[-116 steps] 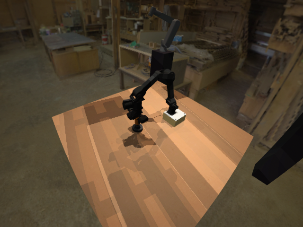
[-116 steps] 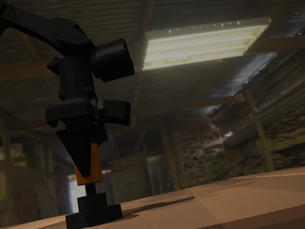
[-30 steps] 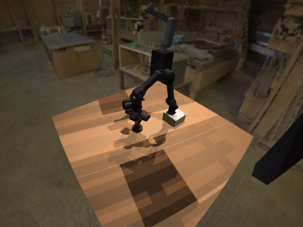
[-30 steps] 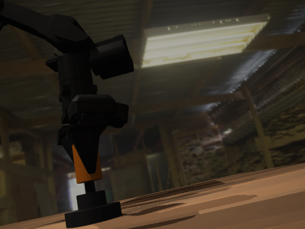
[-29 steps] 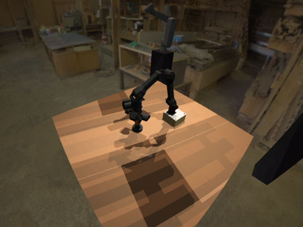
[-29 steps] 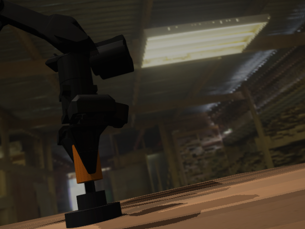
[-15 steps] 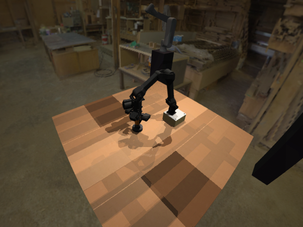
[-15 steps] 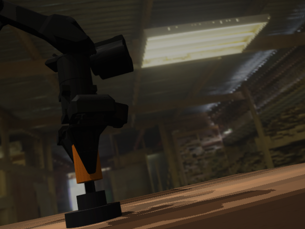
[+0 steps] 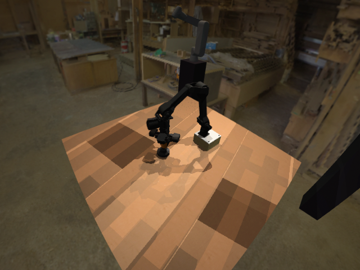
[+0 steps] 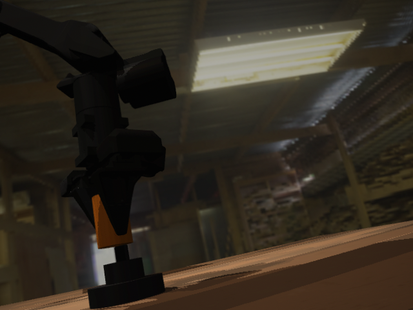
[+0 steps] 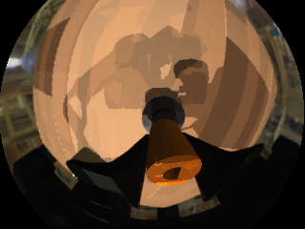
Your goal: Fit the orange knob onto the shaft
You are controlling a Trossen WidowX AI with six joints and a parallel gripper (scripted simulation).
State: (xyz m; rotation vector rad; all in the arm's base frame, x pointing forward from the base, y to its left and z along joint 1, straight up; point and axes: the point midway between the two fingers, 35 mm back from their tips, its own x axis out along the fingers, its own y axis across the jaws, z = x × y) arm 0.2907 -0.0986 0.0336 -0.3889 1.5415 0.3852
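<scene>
Right now the pedestal is 10 mm ahead of my gripper tip and 40 mm below it. Round my gripper tip: orange knob (20 mm above).
</scene>
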